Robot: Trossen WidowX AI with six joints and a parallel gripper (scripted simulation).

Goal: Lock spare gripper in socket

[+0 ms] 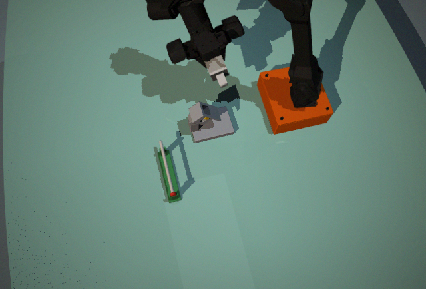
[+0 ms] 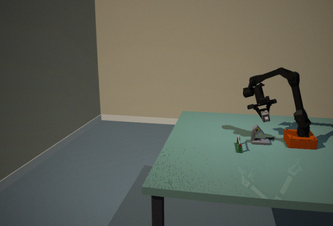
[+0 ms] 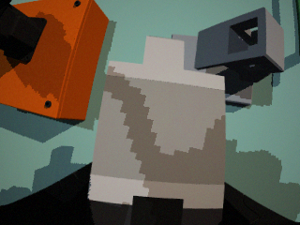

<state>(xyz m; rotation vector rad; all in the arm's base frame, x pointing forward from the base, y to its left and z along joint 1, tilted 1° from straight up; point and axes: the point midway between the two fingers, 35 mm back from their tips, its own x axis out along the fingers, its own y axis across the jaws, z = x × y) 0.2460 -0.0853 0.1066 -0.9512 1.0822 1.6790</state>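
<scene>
My gripper tip is 1 cm to the right of the spare gripper and 1 cm below it. From my gripper tip the other things lie so: green cradle: 24 cm to the left, 14 cm ahead, 12 cm below; grey mount: 11 cm to the left, 8 cm below, 4 cm ahead.
</scene>
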